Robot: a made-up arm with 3 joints. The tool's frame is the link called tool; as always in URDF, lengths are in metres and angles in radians.
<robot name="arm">
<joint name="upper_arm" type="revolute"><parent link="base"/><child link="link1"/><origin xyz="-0.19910 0.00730 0.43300"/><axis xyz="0 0 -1"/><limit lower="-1.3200" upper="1.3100" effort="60" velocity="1.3"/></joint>
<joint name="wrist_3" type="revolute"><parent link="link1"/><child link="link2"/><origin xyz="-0.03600 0.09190 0.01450"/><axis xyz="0 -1 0"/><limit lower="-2.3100" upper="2.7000" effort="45" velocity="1.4"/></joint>
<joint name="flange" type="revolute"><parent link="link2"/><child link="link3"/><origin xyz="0.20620 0.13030 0.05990"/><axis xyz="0 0 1"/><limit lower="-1.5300" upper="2.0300" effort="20" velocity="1.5"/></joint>
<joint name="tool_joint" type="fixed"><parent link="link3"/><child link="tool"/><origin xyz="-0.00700 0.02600 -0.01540" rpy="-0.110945 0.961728 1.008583"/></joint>
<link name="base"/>
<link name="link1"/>
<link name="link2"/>
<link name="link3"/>
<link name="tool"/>
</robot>
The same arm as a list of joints. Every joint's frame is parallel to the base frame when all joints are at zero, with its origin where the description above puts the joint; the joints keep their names.
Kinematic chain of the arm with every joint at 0, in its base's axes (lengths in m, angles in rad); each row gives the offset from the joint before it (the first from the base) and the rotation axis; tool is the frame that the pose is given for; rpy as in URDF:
upper_arm: xyz -0.1991 0.0073 0.4330 axis -z
wrist_3: xyz -0.0360 0.0919 0.0145 axis -y
flange: xyz 0.2062 0.1303 0.0599 axis +z
tool: xyz -0.0070 0.0260 -0.0154 rpy -0.1109 0.9617 1.0086
Joint limits (rad, base to tool): -1.3200..1.3100 -2.3100..2.7000 -1.5300..2.0300

